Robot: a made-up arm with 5 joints. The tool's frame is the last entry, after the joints. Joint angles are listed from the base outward. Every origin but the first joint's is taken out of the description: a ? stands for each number. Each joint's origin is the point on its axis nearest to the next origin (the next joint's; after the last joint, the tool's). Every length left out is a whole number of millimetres.
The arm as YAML. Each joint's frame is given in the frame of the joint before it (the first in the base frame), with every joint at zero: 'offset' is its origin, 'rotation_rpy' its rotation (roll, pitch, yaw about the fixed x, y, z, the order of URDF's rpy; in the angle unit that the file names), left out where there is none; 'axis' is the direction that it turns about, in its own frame. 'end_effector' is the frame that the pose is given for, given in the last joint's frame.
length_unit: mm
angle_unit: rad
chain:
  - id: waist
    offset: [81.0, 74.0, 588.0]
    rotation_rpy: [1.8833, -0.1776, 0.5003]
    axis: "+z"
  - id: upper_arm
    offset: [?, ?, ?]
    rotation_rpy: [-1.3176, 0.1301, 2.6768]
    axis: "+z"
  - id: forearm
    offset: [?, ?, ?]
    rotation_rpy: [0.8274, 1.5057, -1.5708]
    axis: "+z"
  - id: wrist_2
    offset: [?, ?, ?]
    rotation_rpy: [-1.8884, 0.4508, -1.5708]
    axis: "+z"
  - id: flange
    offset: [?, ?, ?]
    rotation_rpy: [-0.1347, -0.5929, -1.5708]
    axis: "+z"
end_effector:
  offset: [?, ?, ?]
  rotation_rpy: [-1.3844, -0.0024, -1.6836]
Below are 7 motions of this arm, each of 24 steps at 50 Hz.
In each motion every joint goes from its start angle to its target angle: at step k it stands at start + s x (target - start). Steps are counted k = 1, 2, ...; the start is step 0. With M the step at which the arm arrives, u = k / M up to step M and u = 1 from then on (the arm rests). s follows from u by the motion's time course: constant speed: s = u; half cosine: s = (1 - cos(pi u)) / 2; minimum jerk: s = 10 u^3 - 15 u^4 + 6 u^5.
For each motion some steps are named. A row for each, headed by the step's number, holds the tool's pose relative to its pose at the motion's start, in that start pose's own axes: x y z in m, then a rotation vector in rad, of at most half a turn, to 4 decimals.
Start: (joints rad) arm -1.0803 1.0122 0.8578 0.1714 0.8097
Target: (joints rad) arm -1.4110 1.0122 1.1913 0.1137 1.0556
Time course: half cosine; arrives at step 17
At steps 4, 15, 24:
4: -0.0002 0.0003 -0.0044 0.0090 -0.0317 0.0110
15: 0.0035 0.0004 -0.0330 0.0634 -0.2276 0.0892
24: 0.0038 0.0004 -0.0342 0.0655 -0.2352 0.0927

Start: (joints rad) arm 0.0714 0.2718 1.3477 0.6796 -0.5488
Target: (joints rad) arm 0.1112 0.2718 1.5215 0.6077 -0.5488
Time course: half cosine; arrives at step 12
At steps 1, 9, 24:
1: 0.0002 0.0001 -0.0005 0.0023 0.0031 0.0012
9: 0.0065 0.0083 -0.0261 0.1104 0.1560 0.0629
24: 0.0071 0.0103 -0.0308 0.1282 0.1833 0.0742

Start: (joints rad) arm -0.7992 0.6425 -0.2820 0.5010 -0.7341
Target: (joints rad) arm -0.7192 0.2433 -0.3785 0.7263 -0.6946
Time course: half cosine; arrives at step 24
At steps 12, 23, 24:
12: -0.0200 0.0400 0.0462 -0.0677 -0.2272 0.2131
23: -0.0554 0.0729 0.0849 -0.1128 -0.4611 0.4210
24: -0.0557 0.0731 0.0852 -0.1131 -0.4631 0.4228

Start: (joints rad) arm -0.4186 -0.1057 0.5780 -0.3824 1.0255
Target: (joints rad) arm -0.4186 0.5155 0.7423 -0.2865 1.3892
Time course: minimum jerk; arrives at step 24
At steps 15, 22, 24:
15: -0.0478 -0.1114 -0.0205 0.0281 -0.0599 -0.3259
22: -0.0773 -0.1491 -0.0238 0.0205 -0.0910 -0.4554
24: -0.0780 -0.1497 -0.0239 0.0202 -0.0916 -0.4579

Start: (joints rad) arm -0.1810 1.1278 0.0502 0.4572 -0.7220
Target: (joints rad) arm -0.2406 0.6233 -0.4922 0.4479 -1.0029
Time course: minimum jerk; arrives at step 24
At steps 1, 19, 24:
1: 0.0000 0.0000 0.0001 -0.0003 -0.0003 0.0000
19: -0.0658 0.0373 0.0464 -0.2318 -0.4508 -0.0274
24: -0.0710 0.0394 0.0477 -0.2388 -0.4844 -0.0280

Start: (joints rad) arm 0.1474 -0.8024 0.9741 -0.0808 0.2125
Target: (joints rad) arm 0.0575 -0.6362 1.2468 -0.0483 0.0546
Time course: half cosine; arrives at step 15
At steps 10, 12, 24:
10: 0.0025 -0.0083 -0.0903 0.1189 0.3039 -0.0310
12: 0.0005 -0.0087 -0.1079 0.1459 0.3641 -0.0354
24: -0.0011 -0.0087 -0.1185 0.1631 0.4008 -0.0378

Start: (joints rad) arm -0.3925 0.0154 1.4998 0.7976 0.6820
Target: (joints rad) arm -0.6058 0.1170 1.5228 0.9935 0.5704
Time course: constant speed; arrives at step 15
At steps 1, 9, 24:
1: -0.0016 -0.0010 -0.0001 -0.0075 -0.0040 0.0032
9: -0.0153 -0.0078 -0.0006 -0.0692 -0.0361 0.0333
24: -0.0264 -0.0118 -0.0005 -0.1177 -0.0601 0.0614

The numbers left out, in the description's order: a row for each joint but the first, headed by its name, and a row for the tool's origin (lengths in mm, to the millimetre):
upper_arm: 249.0 -113.0 0.0
forearm: 60.0 0.0 0.0
wrist_2: 72.0 33.0 0.0
flange: -65.0 -76.0 0.0
tool: -55.0 -175.0 0.0

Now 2 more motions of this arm.
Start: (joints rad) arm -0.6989 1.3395 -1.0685 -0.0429 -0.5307
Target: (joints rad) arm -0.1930 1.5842 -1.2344 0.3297 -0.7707
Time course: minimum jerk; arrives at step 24
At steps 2, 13, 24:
2: 0.0002 0.0002 0.0003 -0.0028 0.0010 0.0009
13: 0.0242 0.0311 0.0329 -0.3356 0.1102 0.1185
24: 0.0424 0.0589 0.0487 -0.5975 0.1801 0.2242

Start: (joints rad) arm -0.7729 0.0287 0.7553 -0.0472 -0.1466
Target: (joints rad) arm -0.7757 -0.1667 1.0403 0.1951 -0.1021
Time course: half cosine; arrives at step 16
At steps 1, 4, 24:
1: 0.0001 0.0011 0.0000 -0.0012 -0.0001 0.0040
4: 0.0006 0.0164 0.0001 -0.0181 -0.0010 0.0615
24: -0.0121 0.1069 -0.0086 -0.0963 0.0147 0.4123

